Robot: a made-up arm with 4 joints.
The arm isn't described. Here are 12 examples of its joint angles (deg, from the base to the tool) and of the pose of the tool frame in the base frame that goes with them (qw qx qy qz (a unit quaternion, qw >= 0); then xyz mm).
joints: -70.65 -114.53 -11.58 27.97
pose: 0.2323 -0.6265 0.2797 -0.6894 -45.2 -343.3 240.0
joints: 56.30 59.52 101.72 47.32
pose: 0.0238 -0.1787 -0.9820 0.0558 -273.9 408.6 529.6
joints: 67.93 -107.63 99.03 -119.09
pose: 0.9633 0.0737 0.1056 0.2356 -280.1 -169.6 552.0
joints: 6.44 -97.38 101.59 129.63
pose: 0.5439 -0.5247 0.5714 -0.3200 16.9 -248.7 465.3
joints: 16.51 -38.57 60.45 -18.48
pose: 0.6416 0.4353 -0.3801 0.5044 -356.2 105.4 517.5
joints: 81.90 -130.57 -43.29 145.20
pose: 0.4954 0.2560 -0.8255 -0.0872 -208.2 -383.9 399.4
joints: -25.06 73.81 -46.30 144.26
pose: 0.2765 0.4978 0.2765 0.7742 184.7 540.2 60.5
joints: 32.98 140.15 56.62 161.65
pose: 0.6343 -0.6033 -0.1687 0.4530 231.1 110.4 747.2
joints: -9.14 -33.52 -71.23 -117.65
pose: 0.7491 -0.4330 -0.5013 -0.0062 -317.4 209.4 194.4
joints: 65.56 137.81 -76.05 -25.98
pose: 0.7896 0.1278 0.1586 -0.5788 246.6 -73.7 752.7
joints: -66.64 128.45 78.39 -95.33
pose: 0.3764 -0.2180 -0.3592 -0.8257 198.1 323.1 -52.8
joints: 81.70 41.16 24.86 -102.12
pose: 0.3715 0.4516 -0.6007 -0.5451 -257.7 440.1 604.9
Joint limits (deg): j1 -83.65..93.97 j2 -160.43..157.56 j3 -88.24..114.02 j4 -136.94..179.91
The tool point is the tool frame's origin. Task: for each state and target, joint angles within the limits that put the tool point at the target. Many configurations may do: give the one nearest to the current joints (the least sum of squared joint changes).
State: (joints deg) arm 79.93 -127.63 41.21 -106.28
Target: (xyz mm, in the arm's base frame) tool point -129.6 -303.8 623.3
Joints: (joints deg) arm 50.86 -160.16 16.76 -101.74
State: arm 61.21 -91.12 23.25 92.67
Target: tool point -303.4 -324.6 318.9
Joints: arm 46.67 -106.51 2.59 98.74
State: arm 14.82 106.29 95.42 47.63
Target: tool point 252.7 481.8 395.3
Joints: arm -20.20 86.03 72.23 57.54
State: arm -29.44 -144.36 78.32 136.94
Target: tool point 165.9 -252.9 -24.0
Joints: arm -69.59 -140.66 24.52 118.59
